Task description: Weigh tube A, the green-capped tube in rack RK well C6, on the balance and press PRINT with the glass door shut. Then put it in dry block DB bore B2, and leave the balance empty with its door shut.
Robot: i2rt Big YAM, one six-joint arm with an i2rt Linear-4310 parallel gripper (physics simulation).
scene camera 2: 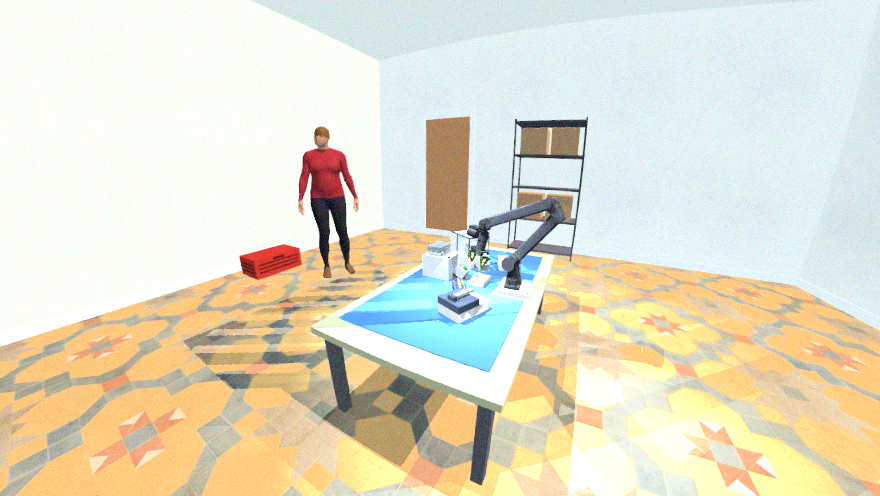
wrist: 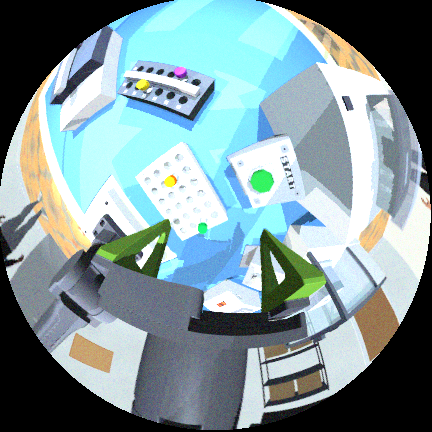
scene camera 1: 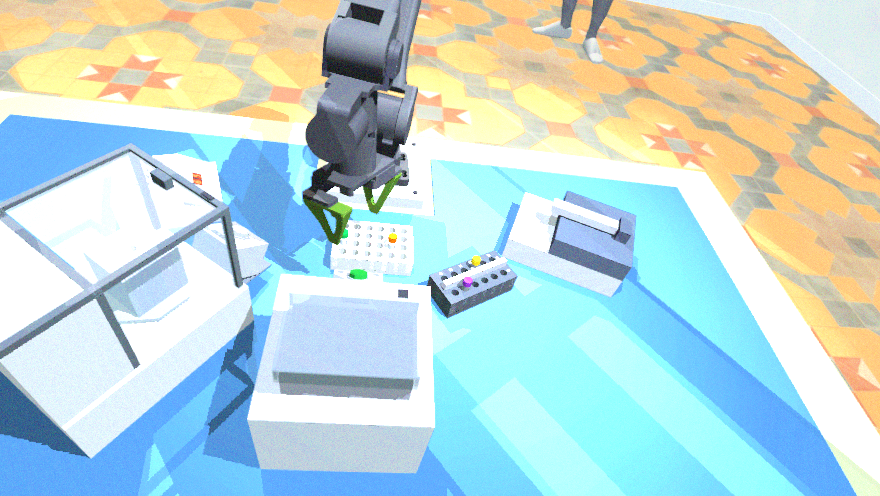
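Where they show: gripper, fingertip midpoint: (scene camera 2: 476, 264) (wrist: 214, 228) (scene camera 1: 355, 227); arm's base, link origin: (scene camera 2: 512, 285).
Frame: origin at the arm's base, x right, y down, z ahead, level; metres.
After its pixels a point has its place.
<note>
The green-capped tube (scene camera 1: 345, 233) @(y -0.032, x 0.054, z 0.205 m) (wrist: 202, 228) @(y -0.032, x 0.056, z 0.202 m) stands at an edge of the white rack (scene camera 1: 375, 267) @(y 0.009, x 0.005, z 0.237 m) (wrist: 184, 148) @(y -0.008, x -0.042, z 0.240 m); only its cap shows. My gripper (scene camera 1: 355, 226) @(y -0.072, x 0.041, z 0.230 m) (scene camera 2: 479, 258) @(y -0.072, x 0.041, z 0.230 m) (wrist: 214, 228) @(y -0.072, x 0.041, z 0.230 m) is open and empty, above that end of the rack. In the wrist view the green cap lies between the fingertips, nearer the left finger. The balance (scene camera 1: 172, 382) @(y 0.010, x 0.258, z 0.432 m) (wrist: 350, 272) @(y -0.120, x 0.243, z 0.394 m) has a dark-framed glass enclosure at the left of scene camera 1; its door state is unclear. The dark block with two rows of bores (scene camera 1: 480, 300) @(y 0.011, x -0.157, z 0.297 m) (wrist: 206, 85) @(y -0.014, x -0.098, z 0.309 m) holds yellow and purple capped tubes. The PRINT button cannot be made out.
An orange-capped tube (scene camera 1: 392, 237) @(y -0.032, x -0.018, z 0.209 m) (wrist: 170, 180) @(y -0.032, x -0.019, z 0.208 m) stands in the rack. A START box with a green button (scene camera 1: 358, 274) @(y -0.051, x 0.035, z 0.302 m) (wrist: 261, 180) @(y -0.047, x 0.032, z 0.295 m) is beside it, by a large lidded white instrument (scene camera 1: 345, 440) @(y -0.071, x 0.049, z 0.542 m). A grey and white device (scene camera 1: 591, 246) @(y -0.057, x -0.341, z 0.235 m) (wrist: 90, 85) @(y -0.023, x -0.261, z 0.183 m) stands beyond the dark block.
</note>
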